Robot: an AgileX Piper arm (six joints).
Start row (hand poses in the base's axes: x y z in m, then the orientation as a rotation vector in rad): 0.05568, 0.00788, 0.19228, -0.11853, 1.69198, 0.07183
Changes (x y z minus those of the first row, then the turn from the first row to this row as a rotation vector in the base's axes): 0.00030, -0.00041, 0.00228, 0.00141, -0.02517, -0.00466; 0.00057, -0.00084, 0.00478, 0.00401, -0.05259, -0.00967; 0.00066, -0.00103, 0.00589, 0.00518, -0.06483, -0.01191; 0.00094, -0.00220, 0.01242, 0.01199, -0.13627, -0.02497; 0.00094, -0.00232, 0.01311, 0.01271, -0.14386, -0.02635; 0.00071, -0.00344, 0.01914, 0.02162, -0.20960, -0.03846; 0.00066, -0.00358, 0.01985, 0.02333, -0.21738, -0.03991
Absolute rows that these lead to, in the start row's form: 0.05598, 0.00747, 0.19456, -0.11400, 1.66700, 0.06779; 0.05625, 0.00704, 0.19706, -0.10835, 1.63972, 0.06435; 0.05634, 0.00685, 0.19817, -0.10583, 1.62754, 0.06283; 0.05662, 0.00568, 0.20470, -0.09127, 1.55642, 0.05401; 0.05662, 0.00556, 0.20539, -0.08974, 1.54886, 0.05308; 0.05639, 0.00444, 0.21142, -0.07454, 1.48322, 0.04718; 0.05634, 0.00430, 0.21213, -0.07227, 1.47541, 0.04701
